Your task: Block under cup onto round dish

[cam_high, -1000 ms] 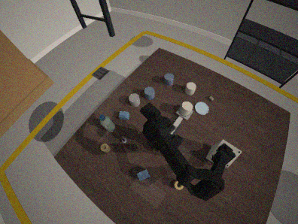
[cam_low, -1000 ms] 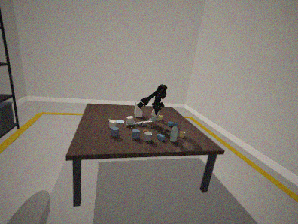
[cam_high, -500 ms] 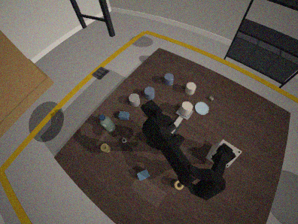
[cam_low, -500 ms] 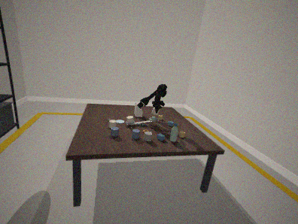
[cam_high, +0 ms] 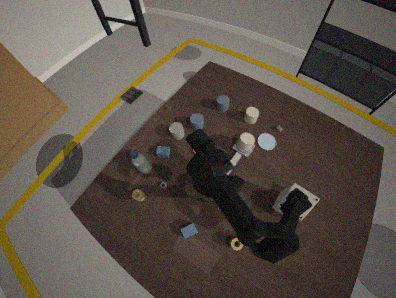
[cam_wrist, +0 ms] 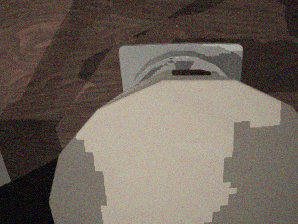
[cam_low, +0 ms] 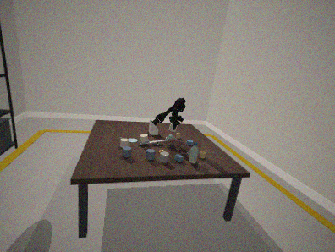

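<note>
Now: gripper tip 2 cm to the right of the cream cup and 1 cm below it. From my gripper tip the other things lie so: round light-blue dish: 38 cm to the right, 17 cm below, 5 cm behind.
</note>
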